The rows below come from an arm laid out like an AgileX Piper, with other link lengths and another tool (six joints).
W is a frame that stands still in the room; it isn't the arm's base.
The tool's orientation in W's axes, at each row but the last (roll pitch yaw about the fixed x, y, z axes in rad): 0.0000 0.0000 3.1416; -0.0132 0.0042 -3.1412; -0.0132 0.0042 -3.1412; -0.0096 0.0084 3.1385; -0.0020 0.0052 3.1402; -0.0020 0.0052 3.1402; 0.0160 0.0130 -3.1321
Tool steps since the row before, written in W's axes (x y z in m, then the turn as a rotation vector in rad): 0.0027 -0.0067 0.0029 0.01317 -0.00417 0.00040; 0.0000 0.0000 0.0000 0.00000 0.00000 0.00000; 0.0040 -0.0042 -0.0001 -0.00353 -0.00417 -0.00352; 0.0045 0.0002 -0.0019 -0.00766 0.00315 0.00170; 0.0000 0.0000 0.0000 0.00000 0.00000 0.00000; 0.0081 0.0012 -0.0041 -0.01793 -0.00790 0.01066; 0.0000 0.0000 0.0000 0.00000 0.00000 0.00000
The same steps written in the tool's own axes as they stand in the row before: -0.0027 0.0067 0.0029 -0.01317 0.00417 0.00040; 0.0000 0.0000 0.0000 0.00000 0.00000 0.00000; -0.0040 0.0042 -0.0001 0.00355 0.00421 -0.00345; -0.0045 -0.0002 -0.0019 0.00766 -0.00314 0.00173; 0.0000 0.0000 0.0000 0.00000 0.00000 0.00000; -0.0081 -0.0012 -0.0041 0.01786 0.00790 0.01077; 0.0000 0.0000 0.0000 0.00000 0.00000 0.00000
